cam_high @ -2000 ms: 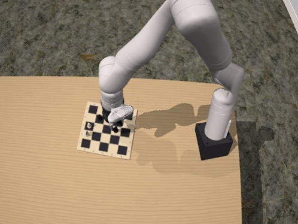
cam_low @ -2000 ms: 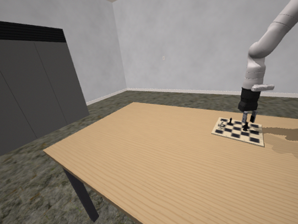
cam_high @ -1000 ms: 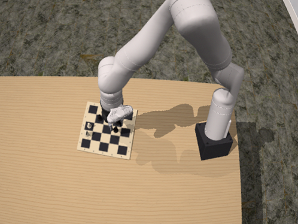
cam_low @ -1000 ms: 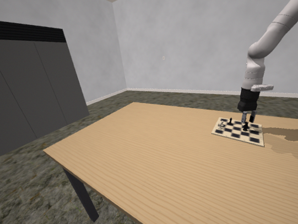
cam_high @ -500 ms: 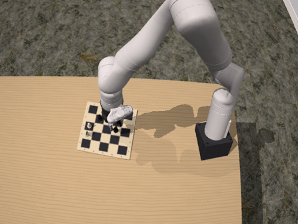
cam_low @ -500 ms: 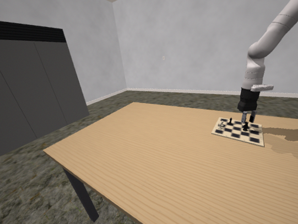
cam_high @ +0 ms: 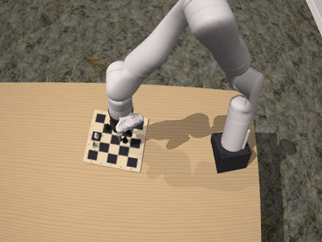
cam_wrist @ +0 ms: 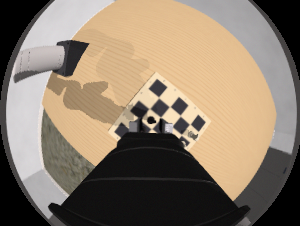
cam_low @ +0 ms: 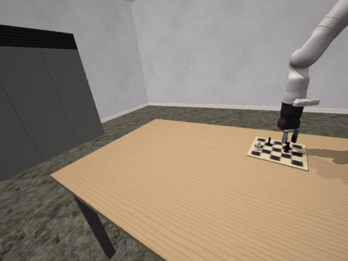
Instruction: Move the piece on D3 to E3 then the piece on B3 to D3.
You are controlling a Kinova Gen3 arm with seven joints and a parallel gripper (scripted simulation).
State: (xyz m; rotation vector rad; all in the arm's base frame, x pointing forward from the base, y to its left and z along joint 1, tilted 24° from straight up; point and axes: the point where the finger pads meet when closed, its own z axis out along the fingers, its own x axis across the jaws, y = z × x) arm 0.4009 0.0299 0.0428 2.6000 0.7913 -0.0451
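Now: hand 40 mm short of the chessboard and 70 mm above it. Also, from my hand: light piece (120 mm ahead, 30 mm to the left, 50 mm below).
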